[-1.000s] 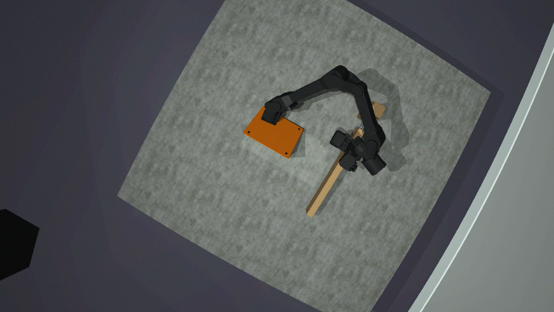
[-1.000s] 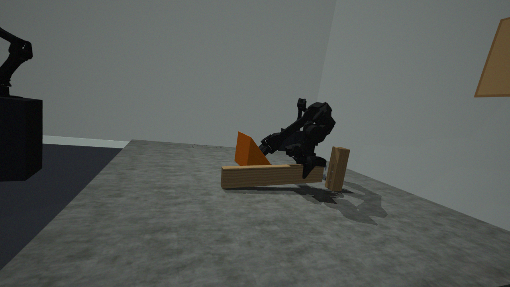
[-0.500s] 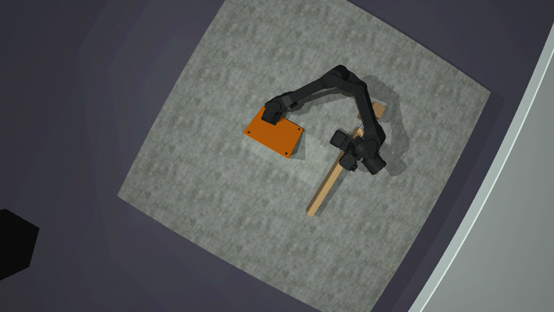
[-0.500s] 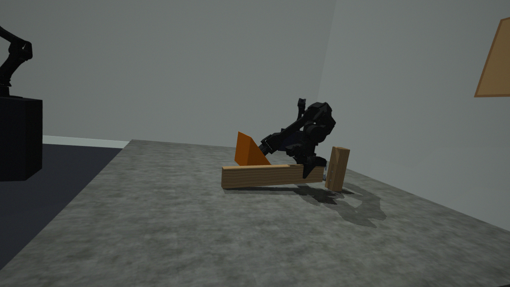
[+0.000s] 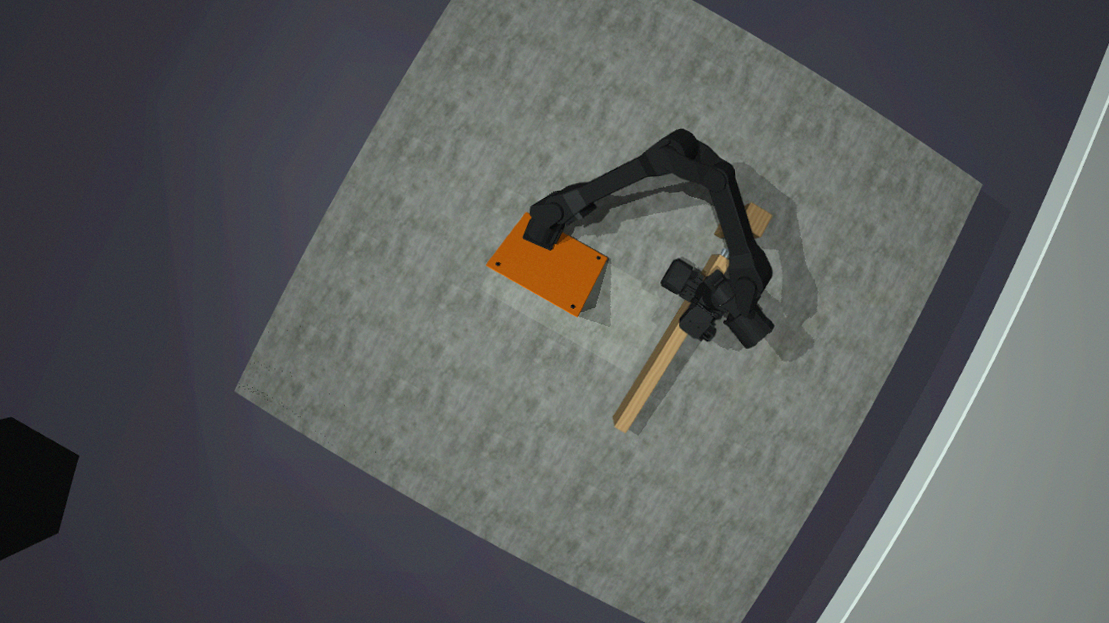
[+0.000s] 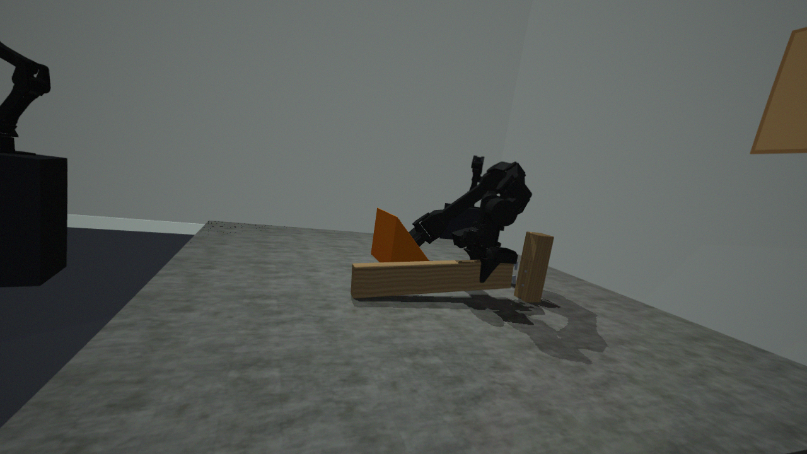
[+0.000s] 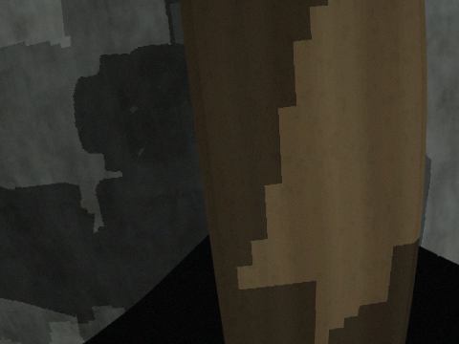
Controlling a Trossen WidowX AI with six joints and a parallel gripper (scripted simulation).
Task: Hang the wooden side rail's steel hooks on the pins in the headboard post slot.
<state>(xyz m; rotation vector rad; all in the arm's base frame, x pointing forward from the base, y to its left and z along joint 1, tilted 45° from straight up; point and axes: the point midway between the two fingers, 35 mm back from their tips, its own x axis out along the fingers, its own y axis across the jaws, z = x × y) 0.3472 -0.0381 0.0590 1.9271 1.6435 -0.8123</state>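
The headboard post is 20 mm ahead of my gripper tip, 160 mm to the left of it and 40 mm above it.
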